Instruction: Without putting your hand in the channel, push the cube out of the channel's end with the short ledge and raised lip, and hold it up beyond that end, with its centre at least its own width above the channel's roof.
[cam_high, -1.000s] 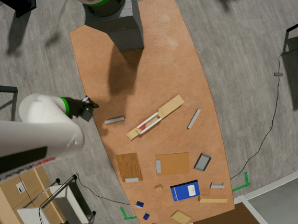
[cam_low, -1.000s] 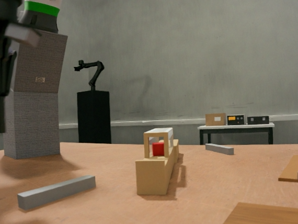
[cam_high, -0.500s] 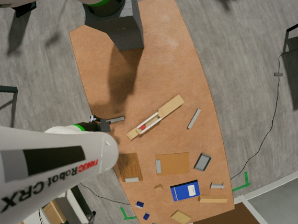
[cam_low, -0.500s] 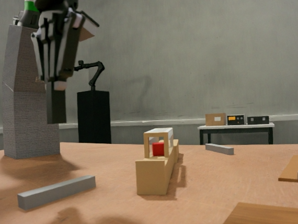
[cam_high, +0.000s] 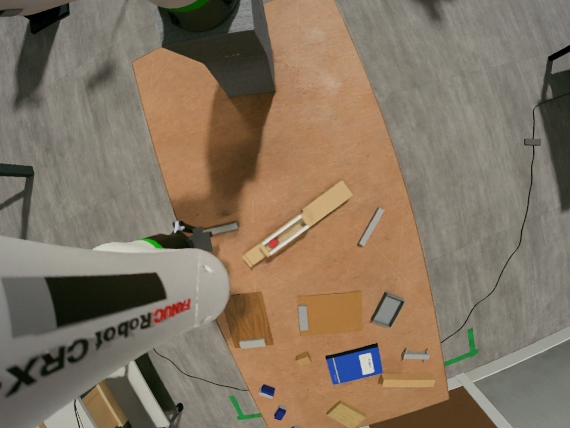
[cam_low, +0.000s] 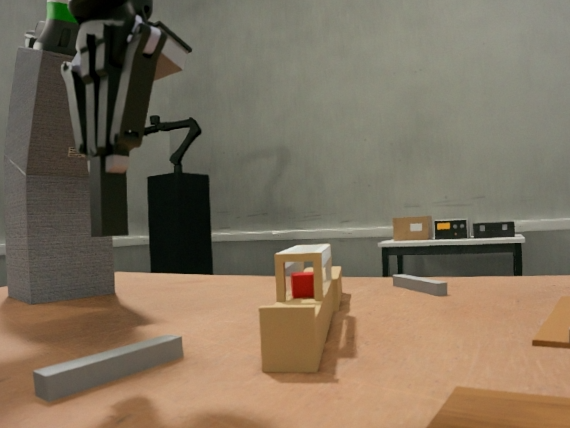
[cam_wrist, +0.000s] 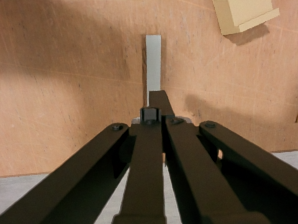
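Now: hand 14 cm above the grey bar. The rest, counted from my hand: thin grey stick 52 cm to the left, 14 cm below, 11 cm ahead; red cube 18 cm to the left, 9 cm below, 8 cm ahead; channel 23 cm to the left, 10 cm below, 6 cm ahead.
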